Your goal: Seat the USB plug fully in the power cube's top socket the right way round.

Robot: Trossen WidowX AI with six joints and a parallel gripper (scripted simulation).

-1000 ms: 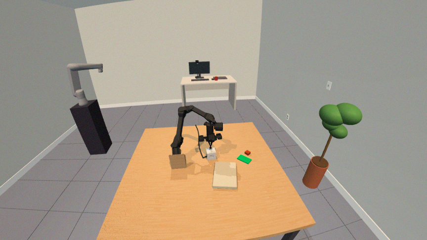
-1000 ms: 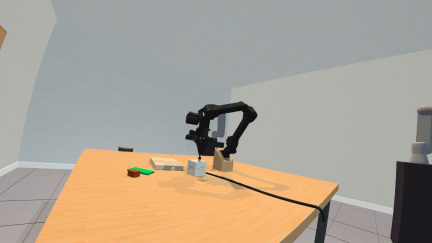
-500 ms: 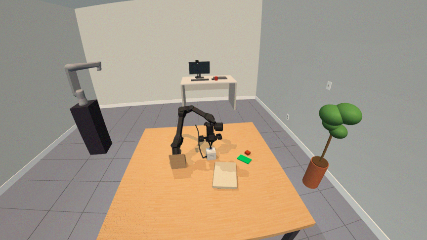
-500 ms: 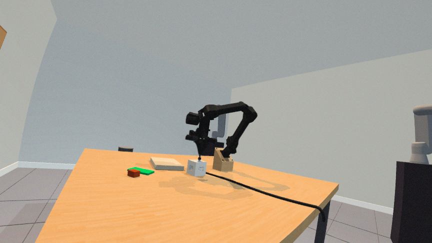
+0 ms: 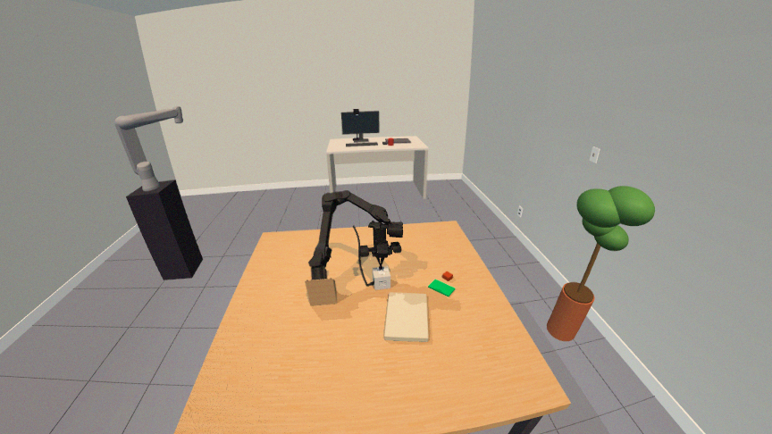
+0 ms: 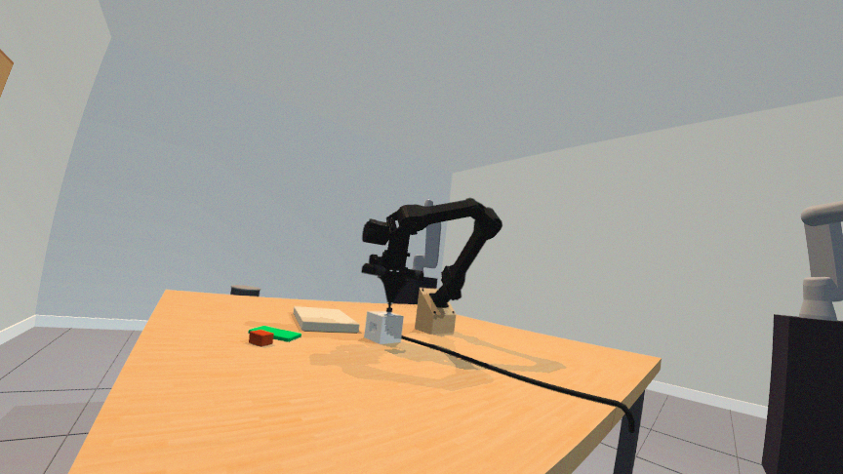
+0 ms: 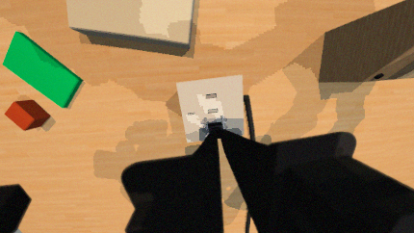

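The dark USB plug lies 20 mm below my gripper tip. From my gripper tip the other things lie so: beige flat box (250 mm to the right, 100 mm below, 70 mm ahead); then small red block (330 mm ahead, 100 mm below, 40 mm to the right); then green flat block (280 mm ahead, 110 mm to the right, 110 mm below).
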